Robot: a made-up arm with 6 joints.
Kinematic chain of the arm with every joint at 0, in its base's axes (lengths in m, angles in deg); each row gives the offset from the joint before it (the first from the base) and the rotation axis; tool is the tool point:
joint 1: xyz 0 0 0.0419 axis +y
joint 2: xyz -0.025 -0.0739 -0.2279 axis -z
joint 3: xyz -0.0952 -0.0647 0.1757 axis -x
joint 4: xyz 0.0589 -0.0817 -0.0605 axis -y
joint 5: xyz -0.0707 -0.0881 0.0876 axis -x
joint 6: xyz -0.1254 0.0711 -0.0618 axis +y
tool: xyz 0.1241 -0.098 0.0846
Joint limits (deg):
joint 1: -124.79..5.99
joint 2: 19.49..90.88
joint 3: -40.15..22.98
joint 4: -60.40..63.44
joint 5: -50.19..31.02
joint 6: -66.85..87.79
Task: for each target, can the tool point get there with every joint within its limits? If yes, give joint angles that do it. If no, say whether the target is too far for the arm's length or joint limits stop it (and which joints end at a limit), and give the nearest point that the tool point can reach.
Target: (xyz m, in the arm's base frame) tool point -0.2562 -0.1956 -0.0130
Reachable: yes | joints -4.32 60.19 -3.99 -50.47 5.02 15.13
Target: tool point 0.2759 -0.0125 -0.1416
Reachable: yes | joints -106.45 77.64 -34.97 40.62 22.49 27.60
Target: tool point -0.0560 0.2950 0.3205
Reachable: no: joint limits stop it (at a limit: joint 1, joint 2, joint 3, joint 6) | nearest point -0.1520 0.1586 0.2029 | short by 0.204 m
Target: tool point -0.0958 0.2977 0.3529
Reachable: no: joint limits stop it (at a limit: joint 1, joint 2, joint 3, joint 6) | nearest point -0.1691 0.1576 0.2153 | short by 0.210 m
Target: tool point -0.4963 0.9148 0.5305
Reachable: no: too far | nearest point -0.2795 0.2235 0.1356 | short by 0.825 m
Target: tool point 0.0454 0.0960 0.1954
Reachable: no: joint limits stop it (at a limit: joint 1, joint 2, joint 3, joint 5, joint 6) | nearest point 0.1737 0.0522 0.1198 | short by 0.155 m
